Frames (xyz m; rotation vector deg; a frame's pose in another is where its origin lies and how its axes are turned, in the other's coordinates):
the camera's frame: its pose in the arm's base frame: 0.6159 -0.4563 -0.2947 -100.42 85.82 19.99
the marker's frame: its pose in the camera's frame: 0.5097 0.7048 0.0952 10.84 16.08 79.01
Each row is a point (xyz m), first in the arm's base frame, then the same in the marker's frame.
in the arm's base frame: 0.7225 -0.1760 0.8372
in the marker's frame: -1.3953 0.9280 -1.0490
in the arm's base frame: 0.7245 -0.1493 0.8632
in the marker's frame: -1.4127 0.9598 -1.0578
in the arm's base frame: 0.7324 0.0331 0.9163
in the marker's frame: -1.4735 1.1351 -1.0162
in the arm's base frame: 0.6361 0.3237 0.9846
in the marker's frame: -1.4666 1.4454 -0.9706
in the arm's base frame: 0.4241 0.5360 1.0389
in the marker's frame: -1.3377 1.7213 -0.9853
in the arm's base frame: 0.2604 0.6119 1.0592
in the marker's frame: -1.2140 1.8499 -1.0189
